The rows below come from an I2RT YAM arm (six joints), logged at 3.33 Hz.
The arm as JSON. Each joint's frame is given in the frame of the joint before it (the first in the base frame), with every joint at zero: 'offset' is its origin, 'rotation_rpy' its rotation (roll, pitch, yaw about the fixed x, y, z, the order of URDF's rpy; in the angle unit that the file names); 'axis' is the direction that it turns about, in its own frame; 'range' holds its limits. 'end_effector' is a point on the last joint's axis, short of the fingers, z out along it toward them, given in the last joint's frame.
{
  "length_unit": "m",
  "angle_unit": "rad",
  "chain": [
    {
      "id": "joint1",
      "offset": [
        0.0,
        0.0,
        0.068
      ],
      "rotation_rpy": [
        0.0,
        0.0,
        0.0
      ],
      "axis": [
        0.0,
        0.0,
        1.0
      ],
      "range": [
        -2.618,
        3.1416
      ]
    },
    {
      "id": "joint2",
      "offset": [
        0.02,
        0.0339,
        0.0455
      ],
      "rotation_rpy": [
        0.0,
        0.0,
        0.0
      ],
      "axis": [
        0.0,
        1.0,
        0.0
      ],
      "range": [
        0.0,
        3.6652
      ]
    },
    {
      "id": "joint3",
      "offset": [
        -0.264,
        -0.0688,
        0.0
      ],
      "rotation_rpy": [
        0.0,
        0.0,
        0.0
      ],
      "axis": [
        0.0,
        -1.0,
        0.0
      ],
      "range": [
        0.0,
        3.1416
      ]
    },
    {
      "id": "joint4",
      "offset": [
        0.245,
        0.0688,
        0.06
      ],
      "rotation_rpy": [
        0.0,
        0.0,
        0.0
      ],
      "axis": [
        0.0,
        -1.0,
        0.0
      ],
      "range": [
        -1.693,
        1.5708
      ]
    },
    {
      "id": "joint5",
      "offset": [
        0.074,
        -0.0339,
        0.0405
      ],
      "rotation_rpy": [
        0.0,
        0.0,
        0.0
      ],
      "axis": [
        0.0,
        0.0,
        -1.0
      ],
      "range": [
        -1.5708,
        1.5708
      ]
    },
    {
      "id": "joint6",
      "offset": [
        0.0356,
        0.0,
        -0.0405
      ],
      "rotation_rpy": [
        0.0,
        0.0,
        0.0
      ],
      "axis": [
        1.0,
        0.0,
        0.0
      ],
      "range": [
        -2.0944,
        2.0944
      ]
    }
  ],
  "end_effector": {
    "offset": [
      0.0,
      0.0,
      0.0
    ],
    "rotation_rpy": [
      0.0,
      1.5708,
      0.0
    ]
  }
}
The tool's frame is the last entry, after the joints.
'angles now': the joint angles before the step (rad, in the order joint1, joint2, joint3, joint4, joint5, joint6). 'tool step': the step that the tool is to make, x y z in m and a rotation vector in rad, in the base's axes. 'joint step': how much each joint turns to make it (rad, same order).
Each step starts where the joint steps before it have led.
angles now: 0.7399 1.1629 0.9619 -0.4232 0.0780 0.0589
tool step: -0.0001 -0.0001 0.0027 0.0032 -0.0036 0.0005
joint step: -0.0001 -0.0014 0.0082 -0.0048 -0.0004 -0.0004
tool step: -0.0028 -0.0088 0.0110 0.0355 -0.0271 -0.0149
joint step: -0.0199 -0.0407 0.0052 -0.0023 -0.0088 0.0042
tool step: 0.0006 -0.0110 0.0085 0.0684 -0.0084 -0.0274
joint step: -0.0412 -0.0360 -0.0030 0.0158 -0.0364 0.0328
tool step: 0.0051 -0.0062 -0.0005 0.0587 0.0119 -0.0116
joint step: -0.0408 -0.0062 -0.0151 0.0352 -0.0519 0.0324
